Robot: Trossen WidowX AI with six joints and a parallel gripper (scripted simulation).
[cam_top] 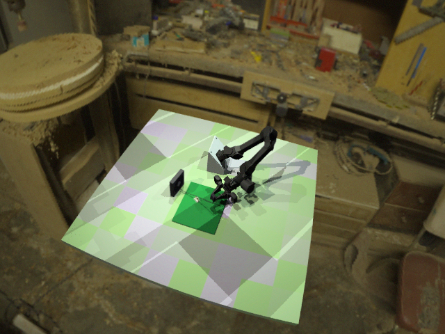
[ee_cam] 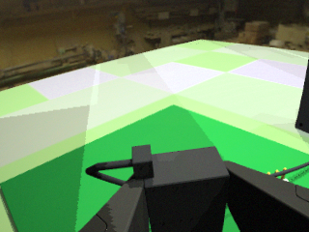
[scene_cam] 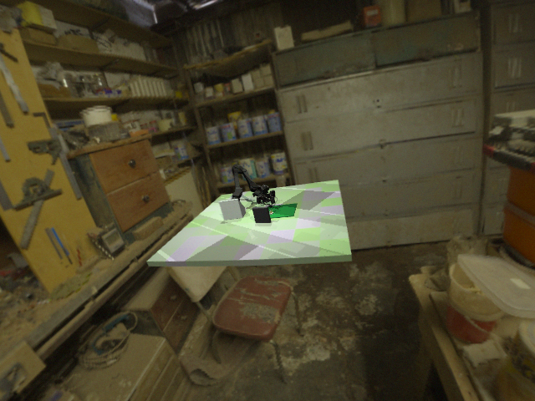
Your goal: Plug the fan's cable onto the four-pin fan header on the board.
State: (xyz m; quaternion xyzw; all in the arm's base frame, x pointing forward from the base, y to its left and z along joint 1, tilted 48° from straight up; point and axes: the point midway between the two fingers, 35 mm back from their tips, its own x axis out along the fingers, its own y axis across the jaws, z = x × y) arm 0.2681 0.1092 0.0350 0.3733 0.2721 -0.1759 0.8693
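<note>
My gripper tip is now 30 mm short of the green board, 50 mm to the left of it and 100 mm above it. Round my gripper tip: black fan 20 mm behind, 220 mm to the right, 20 mm below; then fan plug 10 mm below; then white four-pin header 100 mm to the right, 80 mm below.
</note>
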